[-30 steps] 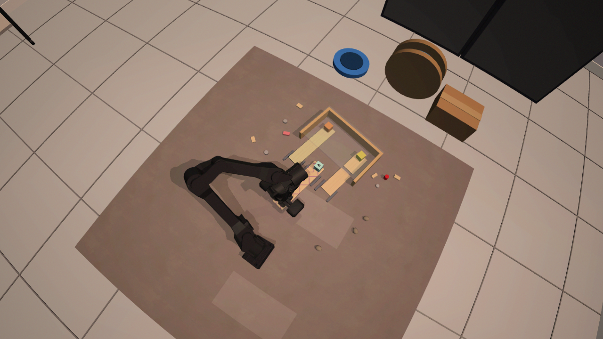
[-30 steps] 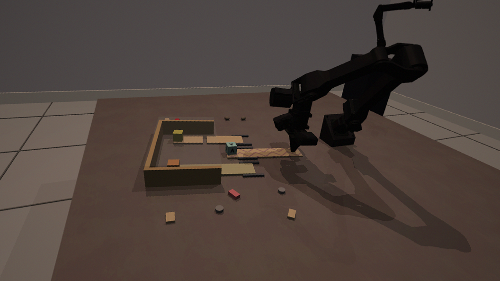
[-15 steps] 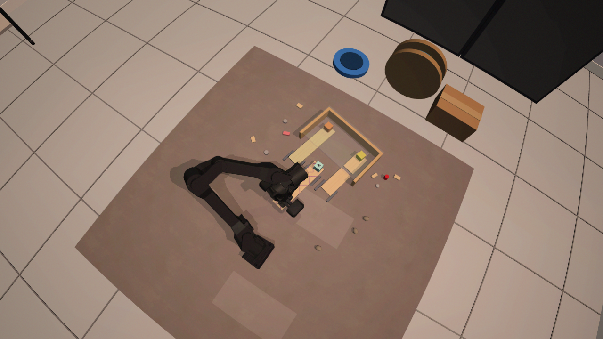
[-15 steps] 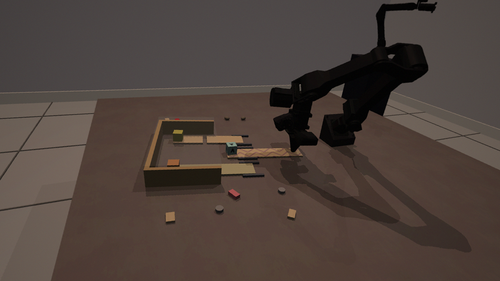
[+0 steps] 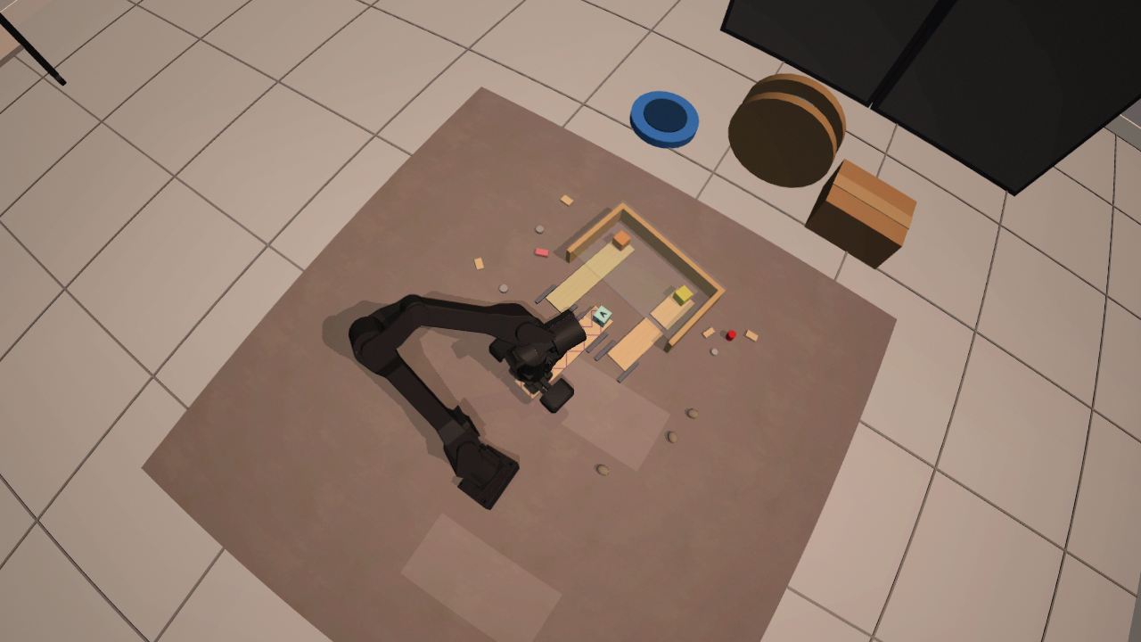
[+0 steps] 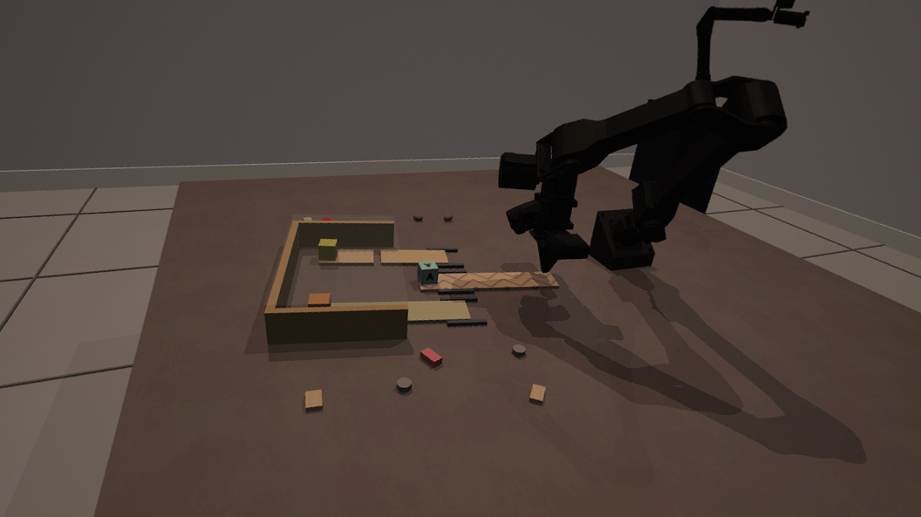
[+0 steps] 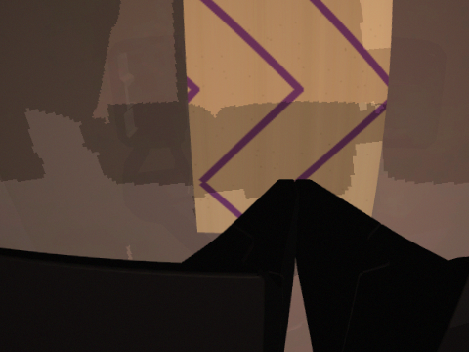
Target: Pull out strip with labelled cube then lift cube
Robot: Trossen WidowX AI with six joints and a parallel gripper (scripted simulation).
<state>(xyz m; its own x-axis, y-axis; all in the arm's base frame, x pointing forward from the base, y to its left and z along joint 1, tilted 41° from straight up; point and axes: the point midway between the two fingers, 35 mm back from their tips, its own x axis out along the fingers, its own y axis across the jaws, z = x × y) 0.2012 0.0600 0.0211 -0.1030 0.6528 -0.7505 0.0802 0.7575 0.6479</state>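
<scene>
The pale teal labelled cube is 22 cm ahead of my gripper tip and 2 cm to the right of it.
</scene>
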